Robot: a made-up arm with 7 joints.
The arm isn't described. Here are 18 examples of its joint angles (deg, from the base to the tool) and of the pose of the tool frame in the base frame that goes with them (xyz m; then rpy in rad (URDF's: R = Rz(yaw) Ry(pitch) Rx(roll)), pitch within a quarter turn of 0, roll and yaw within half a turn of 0).
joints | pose
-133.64 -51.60 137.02 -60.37 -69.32 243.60 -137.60 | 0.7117 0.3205 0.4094 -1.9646 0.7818 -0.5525
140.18 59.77 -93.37 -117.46 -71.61 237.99 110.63 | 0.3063 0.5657 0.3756 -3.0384 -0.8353 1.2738
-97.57 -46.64 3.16 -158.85 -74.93 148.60 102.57 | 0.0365 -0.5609 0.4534 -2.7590 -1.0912 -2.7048
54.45 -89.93 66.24 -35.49 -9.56 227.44 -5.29 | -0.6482 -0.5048 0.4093 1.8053 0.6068 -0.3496
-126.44 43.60 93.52 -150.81 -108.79 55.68 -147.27 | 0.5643 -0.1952 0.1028 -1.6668 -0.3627 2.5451
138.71 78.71 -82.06 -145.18 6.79 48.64 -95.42 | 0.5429 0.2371 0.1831 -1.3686 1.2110 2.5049
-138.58 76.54 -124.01 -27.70 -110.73 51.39 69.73 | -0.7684 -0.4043 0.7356 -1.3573 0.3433 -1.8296
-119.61 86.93 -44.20 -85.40 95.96 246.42 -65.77 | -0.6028 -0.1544 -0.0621 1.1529 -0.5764 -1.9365
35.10 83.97 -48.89 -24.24 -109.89 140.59 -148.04 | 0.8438 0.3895 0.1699 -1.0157 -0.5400 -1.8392
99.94 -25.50 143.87 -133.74 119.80 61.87 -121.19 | -0.2947 -0.5465 -0.0476 -0.8068 -0.9564 -2.8594
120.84 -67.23 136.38 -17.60 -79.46 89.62 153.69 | 0.3626 -0.8709 0.5570 -1.0478 -0.2292 1.6634
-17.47 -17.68 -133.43 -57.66 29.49 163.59 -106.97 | -0.6830 -0.1482 0.9250 1.4344 -0.4058 -0.9175
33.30 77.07 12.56 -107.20 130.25 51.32 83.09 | 0.1921 0.3921 -0.3908 0.7878 -0.1046 3.0025
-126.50 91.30 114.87 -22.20 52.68 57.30 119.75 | -0.3605 -0.8776 0.4527 -0.5354 0.5449 0.1373
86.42 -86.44 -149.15 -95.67 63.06 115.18 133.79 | 0.3578 -0.3924 -0.3745 1.5040 -0.5498 2.0158
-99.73 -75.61 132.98 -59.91 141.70 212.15 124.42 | 0.5381 0.5550 0.1366 2.4603 1.0705 2.3999
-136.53 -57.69 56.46 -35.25 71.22 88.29 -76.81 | 0.6953 0.1906 0.9825 2.3051 0.1317 1.1082
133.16 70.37 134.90 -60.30 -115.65 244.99 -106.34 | -0.5306 0.0962 0.8702 -0.4915 0.1288 -1.7755
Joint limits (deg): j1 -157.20..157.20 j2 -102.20..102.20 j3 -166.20..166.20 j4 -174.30..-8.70 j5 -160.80..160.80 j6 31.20..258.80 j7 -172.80..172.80
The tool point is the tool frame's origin. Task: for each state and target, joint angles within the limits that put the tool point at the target. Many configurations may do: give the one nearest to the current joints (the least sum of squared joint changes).
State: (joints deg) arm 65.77 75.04 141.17 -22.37 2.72 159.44 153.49
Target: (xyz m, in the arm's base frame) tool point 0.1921 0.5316 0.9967
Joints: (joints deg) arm 65.76 43.31 142.83 -18.03 0.39 184.19 153.49
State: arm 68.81 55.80 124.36 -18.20 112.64 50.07 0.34
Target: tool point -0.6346 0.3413 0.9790
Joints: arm 115.69 53.67 110.52 -41.71 117.21 72.61 0.34
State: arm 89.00 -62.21 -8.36 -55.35 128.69 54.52 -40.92
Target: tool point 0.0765 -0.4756 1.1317
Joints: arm 90.49 -71.81 -11.71 -62.69 126.52 46.80 -40.92
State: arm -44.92 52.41 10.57 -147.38 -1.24 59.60 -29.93
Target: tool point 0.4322 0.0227 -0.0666
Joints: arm -33.85 13.54 31.03 -148.29 1.83 40.40 -29.93
